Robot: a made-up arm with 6 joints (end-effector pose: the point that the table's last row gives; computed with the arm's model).
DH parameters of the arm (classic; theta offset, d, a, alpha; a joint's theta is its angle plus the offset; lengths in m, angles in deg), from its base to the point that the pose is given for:
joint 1: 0 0.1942 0 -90
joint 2: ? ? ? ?
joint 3: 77.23 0 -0.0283 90
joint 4: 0 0.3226 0 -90
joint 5: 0 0 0.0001 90
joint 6: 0 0.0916 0 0
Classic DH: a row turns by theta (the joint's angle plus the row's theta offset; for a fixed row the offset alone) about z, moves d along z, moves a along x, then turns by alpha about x.
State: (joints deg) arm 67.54 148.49 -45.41 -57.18 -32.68 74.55
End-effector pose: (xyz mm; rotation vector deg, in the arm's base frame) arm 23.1 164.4 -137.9 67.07 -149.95 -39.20
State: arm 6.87 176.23 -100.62 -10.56 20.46 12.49
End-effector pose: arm 307.9 31.2 -204.5 6.75 -179.33 5.83
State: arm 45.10 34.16 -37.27 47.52 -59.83 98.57
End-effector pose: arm 197.7 115.7 445.7 68.75 -2.44 146.91
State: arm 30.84 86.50 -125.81 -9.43 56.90 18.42
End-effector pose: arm 275.1 149.6 597.4 -10.11 102.79 24.61
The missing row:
joint 2: 7.77 0 -0.1774 0
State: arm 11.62 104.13 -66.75 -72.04 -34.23 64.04
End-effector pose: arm 407.7 133.8 182.7 -36.65 103.74 35.84
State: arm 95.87 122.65 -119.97 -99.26 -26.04 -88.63
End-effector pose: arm -92.4 512.0 367.5 -41.03 -87.07 -50.94
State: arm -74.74 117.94 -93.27 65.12 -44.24 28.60
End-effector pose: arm 72.5 -485.8 259.5 87.11 -16.44 -21.20
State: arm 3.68 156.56 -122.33 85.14 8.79 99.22
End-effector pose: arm 542.5 49.0 64.0 -146.21 -5.67 -83.45
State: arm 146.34 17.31 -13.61 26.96 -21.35 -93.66
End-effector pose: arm -196.3 148.8 336.6 -72.75 -13.48 61.93
